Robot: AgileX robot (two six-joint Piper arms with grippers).
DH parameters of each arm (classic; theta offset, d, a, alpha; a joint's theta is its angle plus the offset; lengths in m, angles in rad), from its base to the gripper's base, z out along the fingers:
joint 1: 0 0.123 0 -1.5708
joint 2: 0.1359 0 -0.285 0
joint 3: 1.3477 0 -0.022 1.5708
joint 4: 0 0.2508 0 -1.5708
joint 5: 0 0 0.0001 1.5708
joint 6: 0 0.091 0 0
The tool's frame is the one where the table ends.
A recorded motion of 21 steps. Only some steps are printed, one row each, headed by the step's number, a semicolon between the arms.
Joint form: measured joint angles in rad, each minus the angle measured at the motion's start. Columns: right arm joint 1, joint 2, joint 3, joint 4, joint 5, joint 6; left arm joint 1, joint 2, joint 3, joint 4, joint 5, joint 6.
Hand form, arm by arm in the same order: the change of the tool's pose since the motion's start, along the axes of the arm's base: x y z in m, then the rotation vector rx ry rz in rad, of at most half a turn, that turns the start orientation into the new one. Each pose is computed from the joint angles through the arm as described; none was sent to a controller.
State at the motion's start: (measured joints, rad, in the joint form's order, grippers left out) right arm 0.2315 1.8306 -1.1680 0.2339 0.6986 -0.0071; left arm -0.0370 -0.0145 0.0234 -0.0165 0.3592 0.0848
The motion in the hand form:
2: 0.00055 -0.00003 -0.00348 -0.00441 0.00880 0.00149; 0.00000 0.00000 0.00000 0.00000 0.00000 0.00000
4: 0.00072 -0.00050 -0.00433 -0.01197 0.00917 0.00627; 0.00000 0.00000 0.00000 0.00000 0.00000 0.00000
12: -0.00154 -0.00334 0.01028 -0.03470 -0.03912 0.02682; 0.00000 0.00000 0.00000 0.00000 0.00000 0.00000
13: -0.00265 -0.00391 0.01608 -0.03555 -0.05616 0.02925; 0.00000 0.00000 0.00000 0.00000 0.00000 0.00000
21: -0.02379 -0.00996 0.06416 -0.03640 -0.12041 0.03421; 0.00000 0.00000 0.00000 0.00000 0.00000 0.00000
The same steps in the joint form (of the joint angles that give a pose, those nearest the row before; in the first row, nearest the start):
2: 0.0000 0.0096 0.0000 -0.0027 0.0000 0.0000; 0.0000 0.0000 0.0000 0.0000 0.0000 0.0000
4: 0.0000 0.0117 0.0000 -0.0114 0.0000 0.0000; 0.0000 0.0000 0.0000 0.0000 0.0000 0.0000
12: 0.0000 -0.0301 0.0000 -0.0505 0.0000 0.0000; 0.0000 0.0000 0.0000 0.0000 0.0000 0.0000
13: 0.0000 -0.0465 0.0000 -0.0558 0.0000 0.0000; 0.0000 0.0000 0.0000 0.0000 0.0000 0.0000
21: 0.0000 -0.1943 0.0000 -0.0879 0.0841 0.0219; 0.0000 0.0000 0.0000 0.0000 0.0000 0.0000

